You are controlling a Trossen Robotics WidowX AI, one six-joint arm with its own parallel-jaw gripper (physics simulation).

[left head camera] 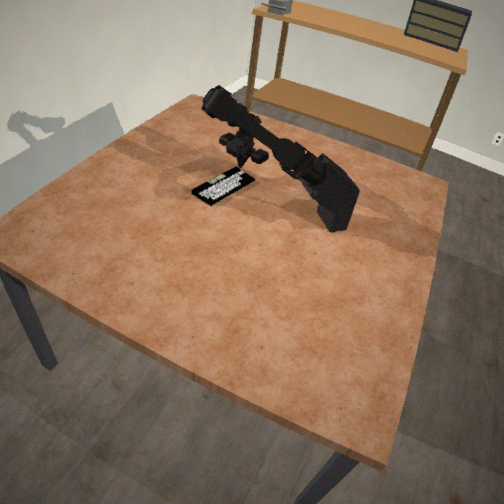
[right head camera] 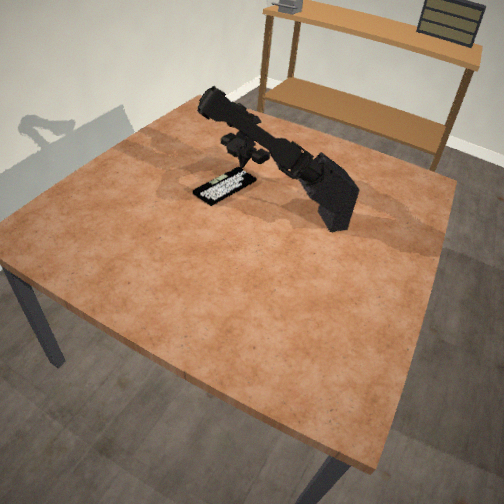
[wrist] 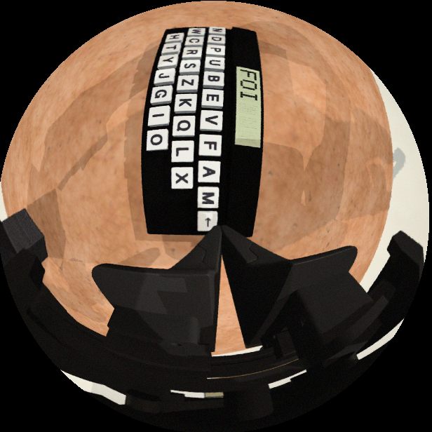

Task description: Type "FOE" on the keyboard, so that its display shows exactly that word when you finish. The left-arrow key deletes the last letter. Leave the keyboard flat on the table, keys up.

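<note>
The black keyboard (left head camera: 205, 200) (right head camera: 205, 199) (wrist: 165, 215) lies flat on the table, keys up. In the wrist view its green display (wrist: 248, 120) reads "FOI". The white left-arrow key (wrist: 207, 221) is at the near end of the row beside the display, next to the M key (wrist: 208, 198). The E key (wrist: 212, 97) is farther along that row, and the F key (wrist: 209, 146) is between V and A. My gripper (left head camera: 241, 166) (right head camera: 243, 166) (wrist: 219, 231) is shut and empty, tips down, close above the keyboard's arrow-key end. Whether the tips touch it cannot be told.
The brown table (left head camera: 225, 280) (right head camera: 225, 280) carries the keyboard and the arm's base (left head camera: 337, 200) (right head camera: 337, 200). A wooden shelf unit (left head camera: 360, 35) (right head camera: 372, 32) stands behind the table, with a dark slatted box (left head camera: 437, 25) (right head camera: 451, 22) on top.
</note>
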